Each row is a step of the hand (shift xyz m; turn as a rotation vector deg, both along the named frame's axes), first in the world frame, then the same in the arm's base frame.
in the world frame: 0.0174 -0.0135 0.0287 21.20 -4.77 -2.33
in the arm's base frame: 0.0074 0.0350 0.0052 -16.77 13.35 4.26
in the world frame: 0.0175 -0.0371 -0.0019 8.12 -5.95 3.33
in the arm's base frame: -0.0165 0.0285 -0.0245 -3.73 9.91 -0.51
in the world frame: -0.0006 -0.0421 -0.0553 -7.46 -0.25 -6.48
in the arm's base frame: -0.0425 -0.0126 -0.0535 0.52 -8.22 -5.46
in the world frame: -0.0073 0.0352 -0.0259 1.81 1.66 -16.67
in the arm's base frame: -0.0106 -0.0389 0.0184 -13.05 -10.19 -3.14
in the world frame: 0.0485 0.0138 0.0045 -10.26 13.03 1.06
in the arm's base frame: -0.0293 0.0236 0.0338 8.93 -12.15 6.99
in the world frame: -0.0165 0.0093 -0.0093 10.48 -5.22 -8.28
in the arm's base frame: 0.0056 -0.0202 -0.0021 -13.62 3.68 -2.59
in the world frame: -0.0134 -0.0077 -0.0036 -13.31 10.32 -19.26
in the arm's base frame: 0.0061 -0.0060 -0.0134 -3.71 -25.13 -3.09
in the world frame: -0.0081 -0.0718 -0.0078 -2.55 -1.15 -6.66
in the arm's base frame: -0.0057 0.0283 -0.0667 -3.09 -5.01 -4.19
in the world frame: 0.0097 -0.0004 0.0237 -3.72 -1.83 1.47
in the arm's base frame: 0.0102 0.0206 0.0114 3.49 -0.28 -2.67
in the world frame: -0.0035 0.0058 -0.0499 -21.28 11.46 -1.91
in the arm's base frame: -0.0328 -0.0361 -0.0125 14.33 -19.56 0.01
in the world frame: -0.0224 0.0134 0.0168 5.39 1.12 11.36
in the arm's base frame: 0.0286 -0.0096 0.0071 4.47 9.60 6.87
